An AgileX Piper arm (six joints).
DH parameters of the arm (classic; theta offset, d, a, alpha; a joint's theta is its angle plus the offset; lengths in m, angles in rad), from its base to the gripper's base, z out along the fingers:
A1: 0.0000 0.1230 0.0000 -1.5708
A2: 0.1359 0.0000 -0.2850 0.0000
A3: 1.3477 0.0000 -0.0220 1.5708
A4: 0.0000 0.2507 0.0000 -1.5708
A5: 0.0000 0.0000 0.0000 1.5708
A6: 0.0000 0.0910 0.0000 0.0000
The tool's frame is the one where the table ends.
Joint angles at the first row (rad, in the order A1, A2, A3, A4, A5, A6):
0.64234 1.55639 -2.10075 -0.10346 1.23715 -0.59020
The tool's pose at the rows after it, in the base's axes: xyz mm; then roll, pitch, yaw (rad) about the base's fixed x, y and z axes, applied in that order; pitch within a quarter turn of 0, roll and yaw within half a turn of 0:
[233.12, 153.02, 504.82, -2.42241, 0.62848, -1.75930]
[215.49, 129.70, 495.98, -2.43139, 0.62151, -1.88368]
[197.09, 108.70, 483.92, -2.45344, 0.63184, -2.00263]
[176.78, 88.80, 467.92, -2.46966, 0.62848, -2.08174]
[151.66, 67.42, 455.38, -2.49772, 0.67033, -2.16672]
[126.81, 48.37, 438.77, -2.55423, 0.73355, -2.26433]
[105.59, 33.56, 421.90, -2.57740, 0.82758, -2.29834]
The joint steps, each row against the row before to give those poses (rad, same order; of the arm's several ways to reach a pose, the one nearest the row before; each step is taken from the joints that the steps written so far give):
0.00000 -0.09397 0.16303 -0.09713 -0.00001 0.06791
-0.00001 -0.10667 0.14282 -0.09736 0.00000 0.11201
-0.00001 -0.10414 0.14041 -0.07129 0.00000 0.11499
0.00003 -0.10930 0.14573 -0.04750 0.00001 0.07635
0.00001 -0.12290 0.12746 -0.02651 -0.00001 0.08962
-0.00001 -0.12736 0.13036 -0.00668 -0.01174 0.10077
-0.00006 -0.12871 0.12958 -0.00150 -0.06648 0.07236

